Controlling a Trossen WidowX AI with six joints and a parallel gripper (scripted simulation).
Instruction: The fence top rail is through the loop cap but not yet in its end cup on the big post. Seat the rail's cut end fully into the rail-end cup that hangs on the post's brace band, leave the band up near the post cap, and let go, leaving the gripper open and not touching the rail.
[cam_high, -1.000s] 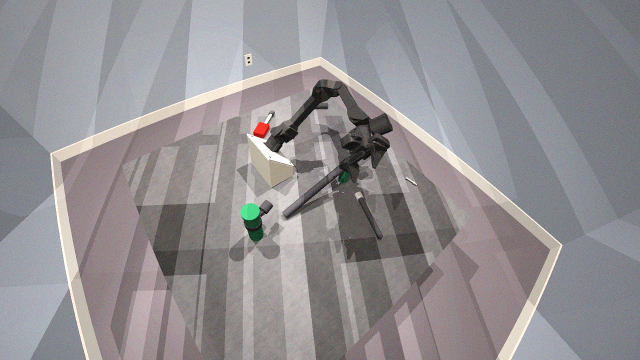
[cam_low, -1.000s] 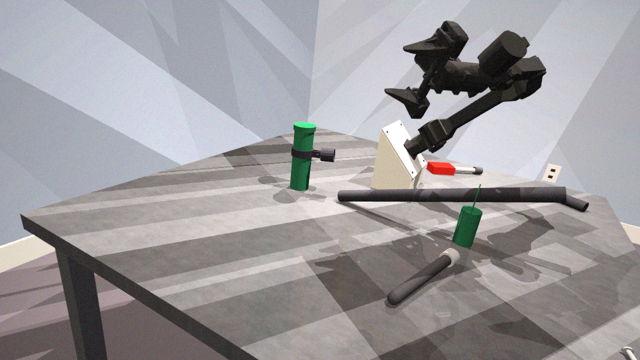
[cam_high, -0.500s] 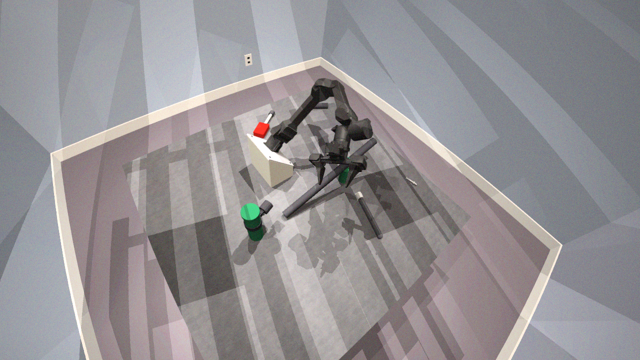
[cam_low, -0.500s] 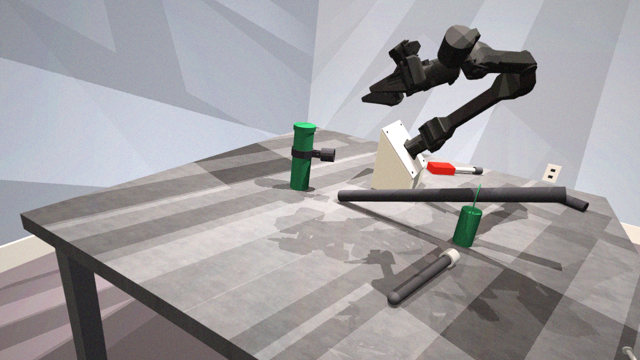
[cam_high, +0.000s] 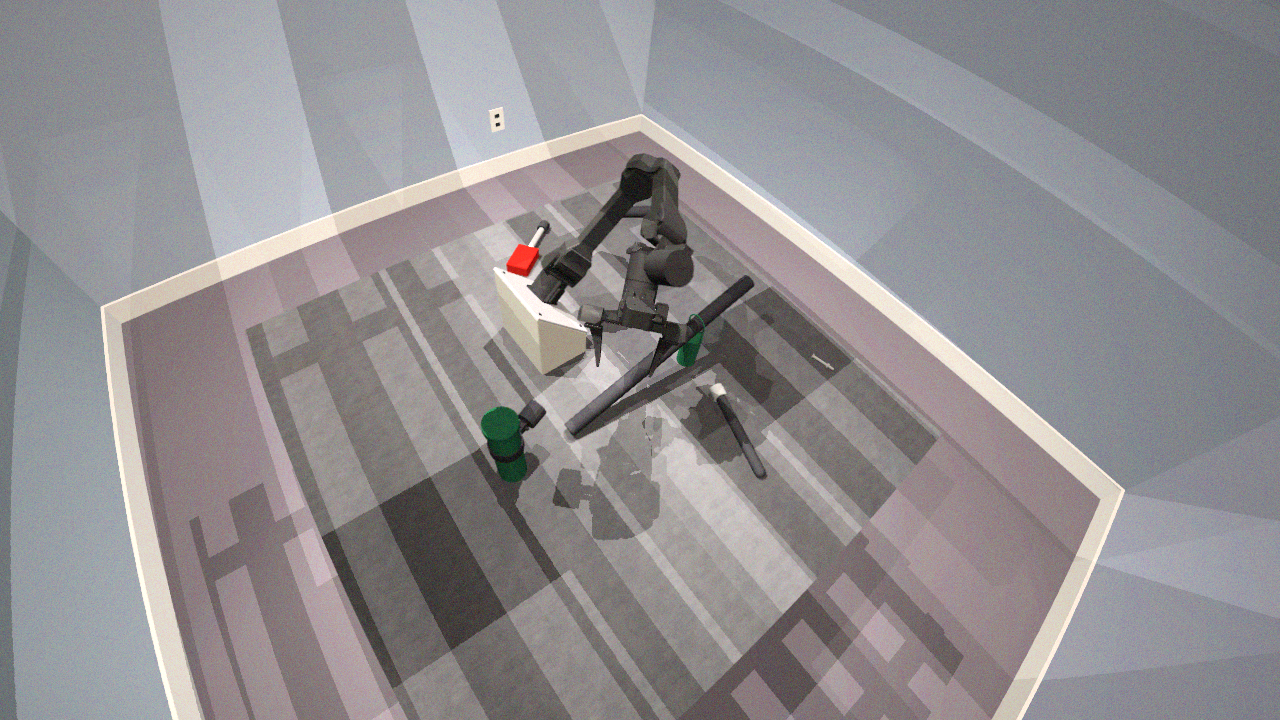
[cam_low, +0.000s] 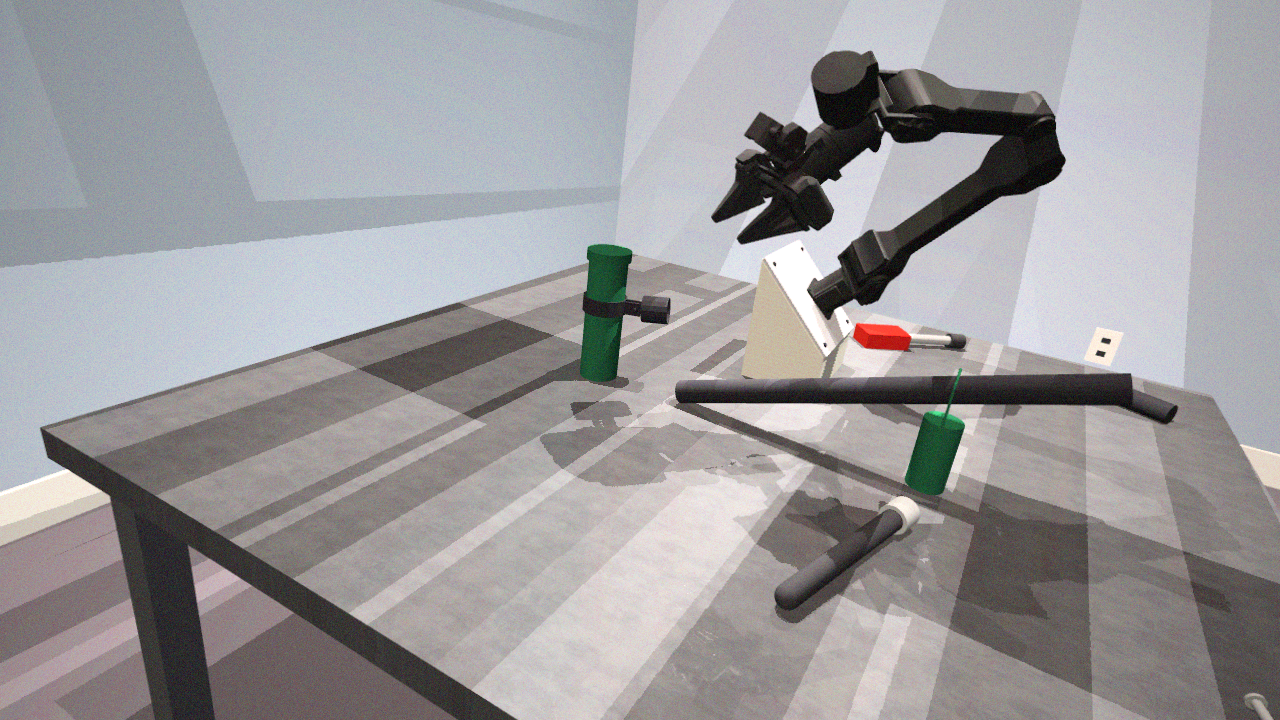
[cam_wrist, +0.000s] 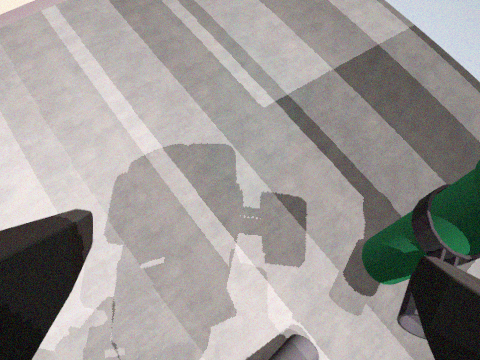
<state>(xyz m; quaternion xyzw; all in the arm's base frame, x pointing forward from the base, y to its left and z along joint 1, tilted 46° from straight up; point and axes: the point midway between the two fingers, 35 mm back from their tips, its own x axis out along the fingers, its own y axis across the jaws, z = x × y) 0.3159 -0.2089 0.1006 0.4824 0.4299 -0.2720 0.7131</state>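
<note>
The rail-end cup is 12 cm behind my gripper tip, 13 cm to the right of it and 17 cm below it. From my gripper tip the other things lie so: red-handled tool: 62 cm behind, 28 cm to the left, 27 cm below; green loop: 5 cm behind, 30 cm to the left, 18 cm below; pin: 21 cm ahead, 57 cm to the left, 28 cm below.
</note>
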